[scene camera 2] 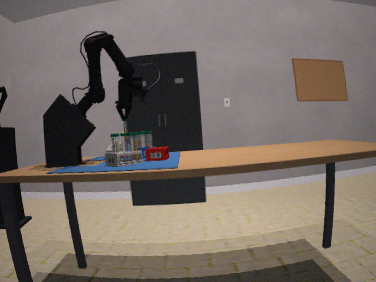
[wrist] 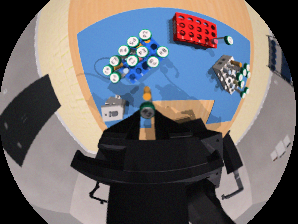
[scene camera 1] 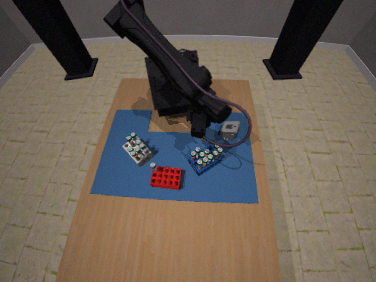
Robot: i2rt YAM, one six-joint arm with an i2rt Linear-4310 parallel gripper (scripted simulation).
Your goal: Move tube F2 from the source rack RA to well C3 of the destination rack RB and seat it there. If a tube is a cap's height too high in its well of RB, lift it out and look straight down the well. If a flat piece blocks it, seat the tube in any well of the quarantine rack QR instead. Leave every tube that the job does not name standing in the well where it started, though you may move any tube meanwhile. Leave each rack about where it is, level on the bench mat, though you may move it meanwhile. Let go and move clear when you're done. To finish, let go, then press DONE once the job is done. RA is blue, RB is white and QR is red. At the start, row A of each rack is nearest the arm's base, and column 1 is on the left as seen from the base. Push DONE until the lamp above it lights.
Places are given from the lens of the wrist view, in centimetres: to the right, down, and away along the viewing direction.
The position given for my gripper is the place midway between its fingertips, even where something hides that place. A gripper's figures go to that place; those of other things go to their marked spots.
my gripper [wrist: 147, 113]: 0, 0, 13
red rack QR [wrist: 200, 35]: 14, -21, 13
